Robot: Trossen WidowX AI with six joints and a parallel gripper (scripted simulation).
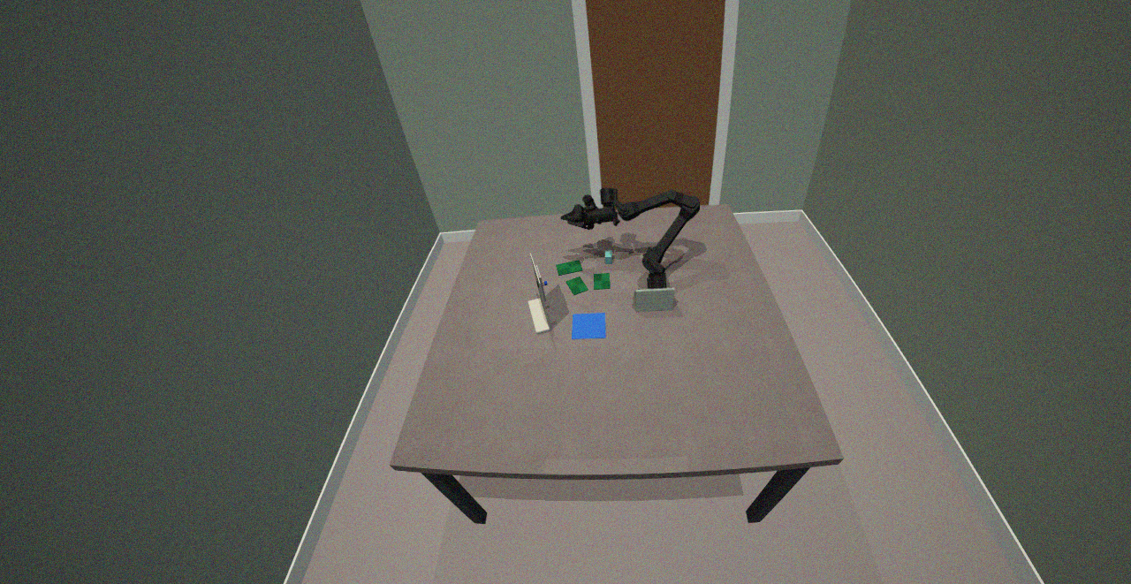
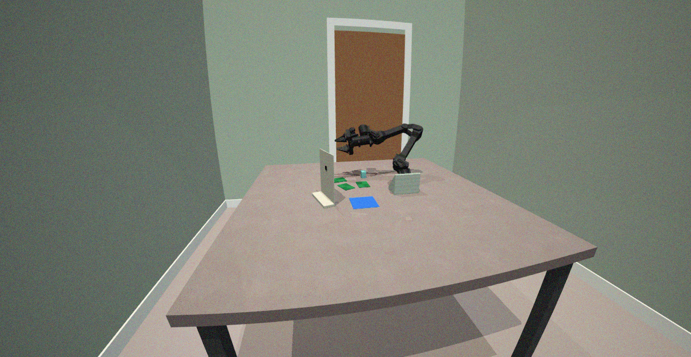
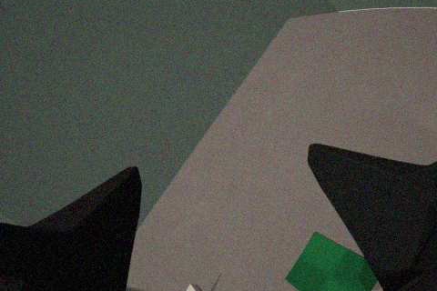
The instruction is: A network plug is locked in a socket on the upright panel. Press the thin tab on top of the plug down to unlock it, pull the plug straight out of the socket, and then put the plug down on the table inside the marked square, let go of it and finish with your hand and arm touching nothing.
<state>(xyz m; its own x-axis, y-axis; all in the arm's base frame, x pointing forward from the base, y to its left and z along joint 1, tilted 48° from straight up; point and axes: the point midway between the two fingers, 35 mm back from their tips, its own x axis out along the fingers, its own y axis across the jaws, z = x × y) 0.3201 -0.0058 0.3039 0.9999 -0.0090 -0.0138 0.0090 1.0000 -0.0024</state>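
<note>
Now: gripper tip 320 mm to the right of the network plug, 50 mm above it and 20 mm short of it. From my gripper tip the other things lie so: blue marked square 370 mm to the left, 210 mm below, 140 mm behind; upright panel 330 mm to the left, 100 mm below, 40 mm ahead.
</note>
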